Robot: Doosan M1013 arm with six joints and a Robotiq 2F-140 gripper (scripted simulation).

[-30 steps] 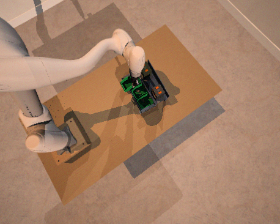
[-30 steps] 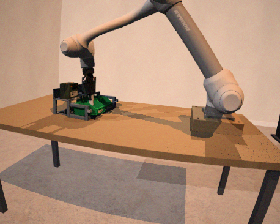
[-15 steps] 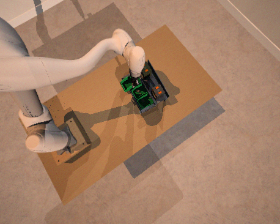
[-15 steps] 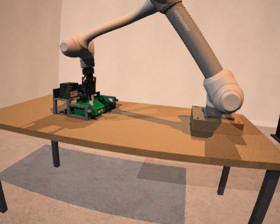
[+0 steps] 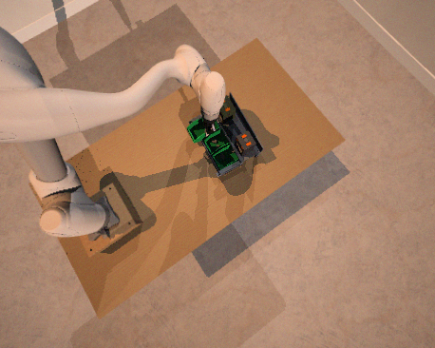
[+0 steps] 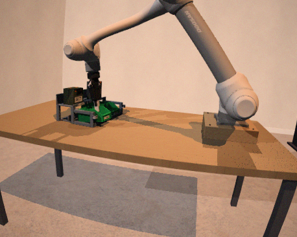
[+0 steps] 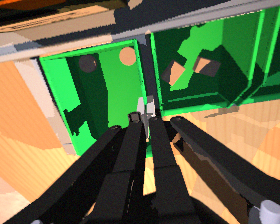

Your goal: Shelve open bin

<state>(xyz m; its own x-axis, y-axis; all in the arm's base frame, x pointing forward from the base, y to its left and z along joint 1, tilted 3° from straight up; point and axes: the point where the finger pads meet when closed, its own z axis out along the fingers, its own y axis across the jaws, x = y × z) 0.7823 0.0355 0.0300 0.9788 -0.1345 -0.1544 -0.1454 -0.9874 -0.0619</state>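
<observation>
Now: hand 8 cm above the shelf lip, 6 cm to the left of it and 6 cm past it.
</observation>
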